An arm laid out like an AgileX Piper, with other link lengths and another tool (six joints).
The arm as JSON. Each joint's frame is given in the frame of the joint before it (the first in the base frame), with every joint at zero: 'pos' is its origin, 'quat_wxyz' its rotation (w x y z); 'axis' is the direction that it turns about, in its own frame. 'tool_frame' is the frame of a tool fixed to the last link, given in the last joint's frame.
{
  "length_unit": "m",
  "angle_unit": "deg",
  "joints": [
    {
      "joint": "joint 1",
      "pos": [
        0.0,
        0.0,
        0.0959
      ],
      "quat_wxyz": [
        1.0,
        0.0,
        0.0,
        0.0
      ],
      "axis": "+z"
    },
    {
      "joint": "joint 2",
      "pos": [
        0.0,
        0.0,
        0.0
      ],
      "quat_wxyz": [
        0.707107,
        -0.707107,
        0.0,
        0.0
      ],
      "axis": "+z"
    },
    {
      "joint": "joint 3",
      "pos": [
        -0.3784,
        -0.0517,
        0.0
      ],
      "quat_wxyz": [
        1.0,
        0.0,
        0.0,
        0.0
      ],
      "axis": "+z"
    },
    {
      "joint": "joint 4",
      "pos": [
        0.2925,
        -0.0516,
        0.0
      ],
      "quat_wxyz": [
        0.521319,
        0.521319,
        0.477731,
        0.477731
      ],
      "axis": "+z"
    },
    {
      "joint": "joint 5",
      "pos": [
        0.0,
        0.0,
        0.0
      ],
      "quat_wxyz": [
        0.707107,
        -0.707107,
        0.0,
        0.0
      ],
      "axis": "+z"
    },
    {
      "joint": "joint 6",
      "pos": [
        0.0,
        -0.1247,
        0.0
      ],
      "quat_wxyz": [
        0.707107,
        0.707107,
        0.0,
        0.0
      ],
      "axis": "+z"
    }
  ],
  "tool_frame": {
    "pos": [
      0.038,
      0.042,
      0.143
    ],
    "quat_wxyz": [
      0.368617,
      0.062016,
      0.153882,
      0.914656
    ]
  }
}
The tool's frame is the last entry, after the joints.
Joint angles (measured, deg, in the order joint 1, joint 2, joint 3, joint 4, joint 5, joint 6), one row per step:
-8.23 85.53 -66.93 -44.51 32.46 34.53
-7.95 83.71 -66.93 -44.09 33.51 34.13
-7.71 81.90 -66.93 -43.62 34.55 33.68
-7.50 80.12 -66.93 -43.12 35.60 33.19
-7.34 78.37 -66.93 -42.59 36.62 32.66
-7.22 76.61 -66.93 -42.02 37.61 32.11
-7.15 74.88 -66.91 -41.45 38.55 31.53
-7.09 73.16 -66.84 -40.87 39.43 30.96
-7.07 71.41 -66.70 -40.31 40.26 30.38
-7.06 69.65 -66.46 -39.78 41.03 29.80
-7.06 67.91 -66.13 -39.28 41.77 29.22
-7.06 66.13 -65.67 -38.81 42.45 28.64
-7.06 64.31 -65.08 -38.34 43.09 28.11
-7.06 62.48 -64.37 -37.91 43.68 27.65
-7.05 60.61 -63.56 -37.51 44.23 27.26
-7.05 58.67 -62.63 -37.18 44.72 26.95
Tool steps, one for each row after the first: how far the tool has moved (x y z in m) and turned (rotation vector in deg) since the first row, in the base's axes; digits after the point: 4 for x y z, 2 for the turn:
-0.0080 0.0015 0.0128 -0.17 -0.90 -0.30
-0.0164 0.0029 0.0251 -0.30 -1.78 -0.61
-0.0252 0.0042 0.0368 -0.39 -2.60 -0.93
-0.0343 0.0053 0.0478 -0.45 -3.38 -1.24
-0.0437 0.0063 0.0585 -0.47 -4.19 -1.56
-0.0533 0.0071 0.0685 -0.48 -4.97 -1.85
-0.0630 0.0080 0.0778 -0.44 -5.73 -2.11
-0.0732 0.0089 0.0865 -0.42 -6.47 -2.36
-0.0836 0.0099 0.0943 -0.41 -7.16 -2.55
-0.0943 0.0108 0.1008 -0.41 -7.76 -2.73
-0.1053 0.0119 0.1063 -0.42 -8.31 -2.85
-0.1166 0.0131 0.1107 -0.39 -8.82 -2.97
-0.1281 0.0145 0.1140 -0.34 -9.29 -3.08
-0.1396 0.0160 0.1164 -0.25 -9.76 -3.18
-0.1515 0.0174 0.1181 -0.18 -10.26 -3.29

